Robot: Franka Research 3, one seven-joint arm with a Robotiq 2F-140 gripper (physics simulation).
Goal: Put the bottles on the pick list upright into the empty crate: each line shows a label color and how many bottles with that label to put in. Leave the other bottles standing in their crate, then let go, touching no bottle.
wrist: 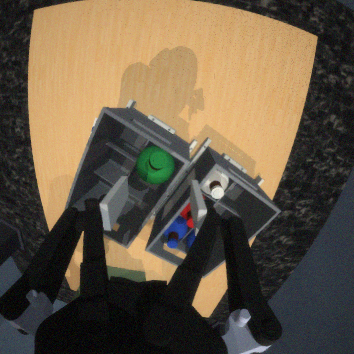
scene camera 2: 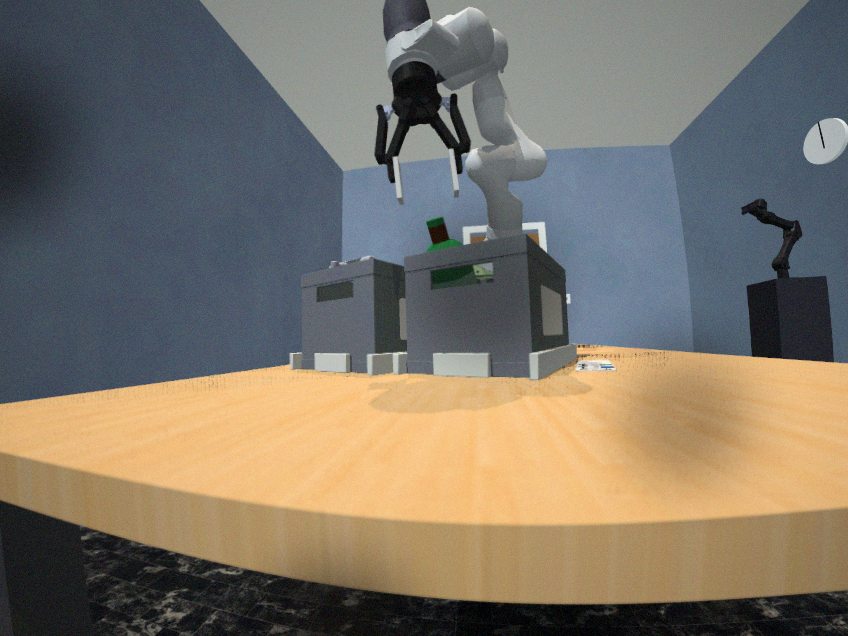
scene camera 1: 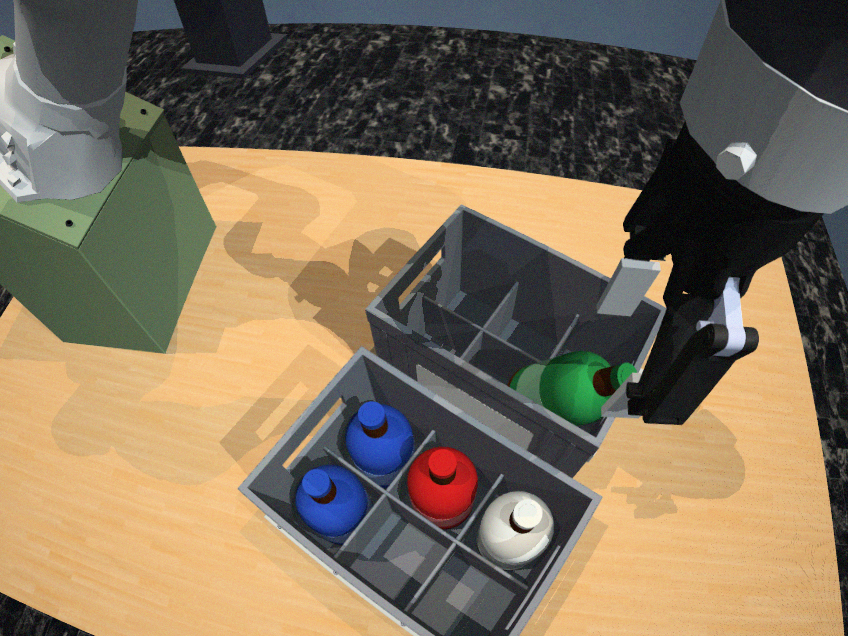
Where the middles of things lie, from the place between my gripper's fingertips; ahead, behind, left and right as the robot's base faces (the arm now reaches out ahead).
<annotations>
Right now the green bottle (scene camera 1: 574,386) is 20 mm behind my hand, 30 mm to the left of it and 120 mm below it.
</annotations>
